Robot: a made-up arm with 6 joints.
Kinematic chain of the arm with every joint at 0, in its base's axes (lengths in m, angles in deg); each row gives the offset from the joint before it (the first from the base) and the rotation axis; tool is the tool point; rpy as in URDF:
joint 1: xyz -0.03 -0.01 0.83 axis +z
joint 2: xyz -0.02 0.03 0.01 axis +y
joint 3: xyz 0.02 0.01 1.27 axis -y
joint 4: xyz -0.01 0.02 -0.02 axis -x
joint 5: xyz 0.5 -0.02 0 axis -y
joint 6: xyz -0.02 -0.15 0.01 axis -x
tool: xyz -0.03 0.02 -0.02 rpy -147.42 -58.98 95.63
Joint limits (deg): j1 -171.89..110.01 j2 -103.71..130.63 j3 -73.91..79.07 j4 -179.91..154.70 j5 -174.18..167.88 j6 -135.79..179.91
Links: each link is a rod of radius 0.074 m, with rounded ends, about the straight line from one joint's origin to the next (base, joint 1, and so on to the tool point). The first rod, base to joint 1, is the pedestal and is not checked.
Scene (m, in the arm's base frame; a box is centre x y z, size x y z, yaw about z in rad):
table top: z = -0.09
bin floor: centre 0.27 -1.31 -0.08 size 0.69 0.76 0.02 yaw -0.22
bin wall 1: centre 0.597 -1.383 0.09 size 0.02 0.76 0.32 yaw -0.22
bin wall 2: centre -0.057 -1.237 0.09 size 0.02 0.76 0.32 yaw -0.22
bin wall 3: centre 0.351 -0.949 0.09 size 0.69 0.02 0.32 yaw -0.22
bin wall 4: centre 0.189 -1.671 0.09 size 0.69 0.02 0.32 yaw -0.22
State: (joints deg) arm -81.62 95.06 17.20 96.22 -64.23 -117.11
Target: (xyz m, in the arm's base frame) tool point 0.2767 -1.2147 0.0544
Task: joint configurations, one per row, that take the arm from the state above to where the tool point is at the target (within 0.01 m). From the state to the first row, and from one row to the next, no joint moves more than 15 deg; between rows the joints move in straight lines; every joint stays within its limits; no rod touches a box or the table.
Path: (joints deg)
1: -82.02 98.18 7.74 97.56 -63.94 -116.53
2: -82.43 101.31 -1.72 98.90 -63.64 -115.95

